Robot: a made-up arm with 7 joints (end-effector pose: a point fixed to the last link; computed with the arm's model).
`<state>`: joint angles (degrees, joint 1 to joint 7).
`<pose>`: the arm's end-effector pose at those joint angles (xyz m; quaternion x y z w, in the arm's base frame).
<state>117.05 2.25 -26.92 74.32 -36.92 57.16 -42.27</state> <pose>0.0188 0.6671 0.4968 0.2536 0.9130 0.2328 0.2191</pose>
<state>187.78 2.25 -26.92 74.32 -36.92 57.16 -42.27</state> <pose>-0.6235 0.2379 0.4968 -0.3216 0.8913 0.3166 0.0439</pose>
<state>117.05 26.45 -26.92 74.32 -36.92 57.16 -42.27</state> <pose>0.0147 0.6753 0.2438 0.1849 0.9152 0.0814 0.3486</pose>
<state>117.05 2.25 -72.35 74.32 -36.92 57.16 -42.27</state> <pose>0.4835 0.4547 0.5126 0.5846 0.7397 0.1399 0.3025</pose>
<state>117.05 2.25 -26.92 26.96 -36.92 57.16 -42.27</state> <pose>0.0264 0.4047 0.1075 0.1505 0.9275 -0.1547 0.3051</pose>
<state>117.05 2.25 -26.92 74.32 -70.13 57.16 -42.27</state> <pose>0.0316 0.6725 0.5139 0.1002 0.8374 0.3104 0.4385</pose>
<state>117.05 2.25 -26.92 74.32 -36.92 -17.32 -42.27</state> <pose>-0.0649 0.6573 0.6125 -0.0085 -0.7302 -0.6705 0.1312</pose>
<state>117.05 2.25 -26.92 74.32 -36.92 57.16 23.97</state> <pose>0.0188 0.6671 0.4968 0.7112 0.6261 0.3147 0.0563</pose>
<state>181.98 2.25 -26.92 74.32 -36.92 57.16 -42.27</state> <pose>-0.5963 0.2997 0.4968 -0.2761 0.9064 0.3140 0.0599</pose>
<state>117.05 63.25 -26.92 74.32 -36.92 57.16 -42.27</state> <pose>0.0972 0.5136 -0.0915 0.0657 0.8413 -0.1536 0.5141</pose>
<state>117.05 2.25 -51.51 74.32 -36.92 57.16 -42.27</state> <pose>0.2921 0.5982 0.5041 0.4411 0.8355 0.1862 0.2694</pose>
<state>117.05 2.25 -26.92 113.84 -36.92 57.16 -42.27</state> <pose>0.0120 0.6021 0.8867 0.3074 0.7822 0.5288 0.1183</pose>
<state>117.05 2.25 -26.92 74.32 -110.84 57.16 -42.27</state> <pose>0.0309 0.6807 0.5395 -0.0978 0.6507 0.3697 0.6560</pose>
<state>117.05 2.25 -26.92 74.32 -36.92 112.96 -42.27</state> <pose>0.0650 0.5719 0.4646 0.3737 0.8042 -0.1694 0.4299</pose>
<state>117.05 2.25 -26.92 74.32 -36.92 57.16 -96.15</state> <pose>0.0188 0.6671 0.4968 -0.1875 0.9288 0.1083 0.3008</pose>
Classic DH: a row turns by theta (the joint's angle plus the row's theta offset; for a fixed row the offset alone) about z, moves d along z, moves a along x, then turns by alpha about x. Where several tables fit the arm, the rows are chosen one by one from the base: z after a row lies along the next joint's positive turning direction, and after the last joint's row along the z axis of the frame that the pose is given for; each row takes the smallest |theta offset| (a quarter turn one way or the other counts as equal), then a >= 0, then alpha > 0; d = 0 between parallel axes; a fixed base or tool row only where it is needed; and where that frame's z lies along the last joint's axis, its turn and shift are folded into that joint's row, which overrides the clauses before.
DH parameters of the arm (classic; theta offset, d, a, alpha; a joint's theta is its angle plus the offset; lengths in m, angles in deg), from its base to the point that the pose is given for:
joint 1: 0 0.349 0 -90
joint 2: 0 0 0 90
joint 3: 0 0.255 0.083 90
joint 4: 0 0 0.106 90
joint 5: 0 0.468 0 90
joint 6: 0 0 0.073 -90
joint 7: 0 0.093 0 0

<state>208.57 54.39 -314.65 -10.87 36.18 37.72 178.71</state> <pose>0.2415 0.0694 0.1061 -0.5929 -0.2489 -0.7310 0.2285</pose>
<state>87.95 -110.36 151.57 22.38 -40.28 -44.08 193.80</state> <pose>-0.1372 0.2655 -0.0130 -0.6439 -0.6484 -0.3098 0.2627</pose>
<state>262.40 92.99 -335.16 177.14 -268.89 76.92 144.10</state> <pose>-0.0403 -0.8220 0.3340 0.3850 0.3873 0.3068 0.7795</pose>
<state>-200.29 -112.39 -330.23 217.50 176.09 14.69 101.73</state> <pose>0.5447 -0.0318 -0.1598 -0.3809 0.8903 0.0338 0.2474</pose>
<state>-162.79 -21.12 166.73 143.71 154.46 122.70 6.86</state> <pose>0.4426 0.1418 0.9915 -0.2642 -0.5247 0.1032 0.8026</pose>
